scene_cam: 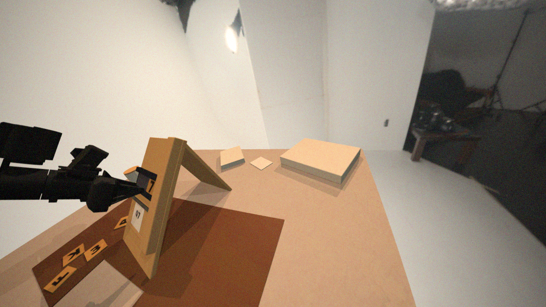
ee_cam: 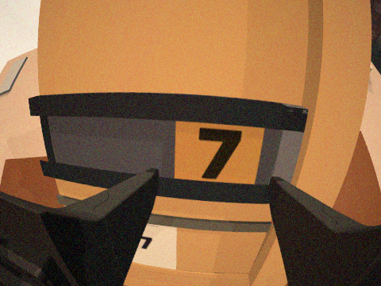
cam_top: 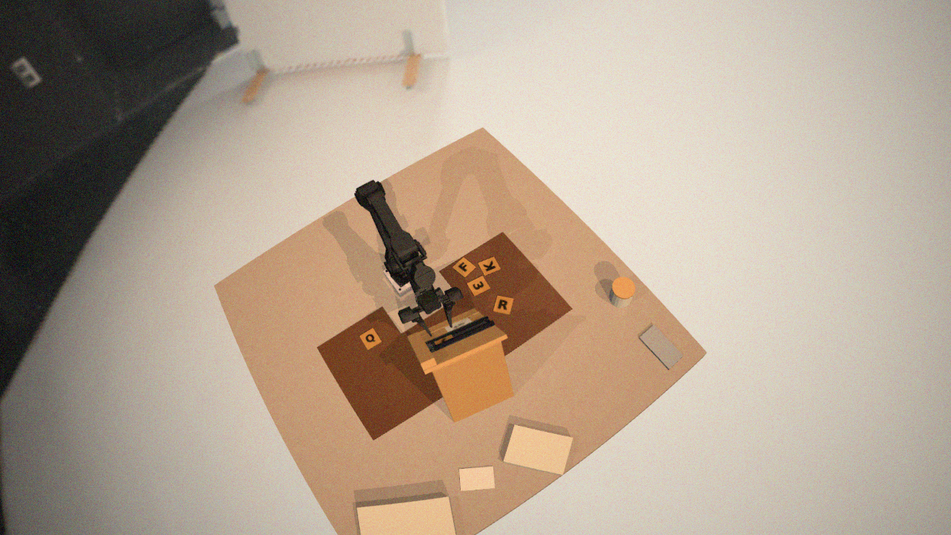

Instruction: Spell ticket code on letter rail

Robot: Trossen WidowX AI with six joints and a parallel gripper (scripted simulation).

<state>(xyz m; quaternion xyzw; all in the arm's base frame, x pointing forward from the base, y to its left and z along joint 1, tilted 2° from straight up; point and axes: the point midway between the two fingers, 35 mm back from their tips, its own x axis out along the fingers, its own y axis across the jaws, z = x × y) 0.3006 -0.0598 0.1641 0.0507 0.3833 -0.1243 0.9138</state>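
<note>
My gripper tip is now 20 mm past the white ticket, 70 mm to the right of it and 100 mm above it. The rest, counted from my gripper tip: large box (380 mm ahead, 470 mm to the right, 160 mm below); small card (370 mm ahead, 200 mm to the right, 180 mm below); grey block (460 mm ahead, 520 mm to the left, 170 mm below).
</note>
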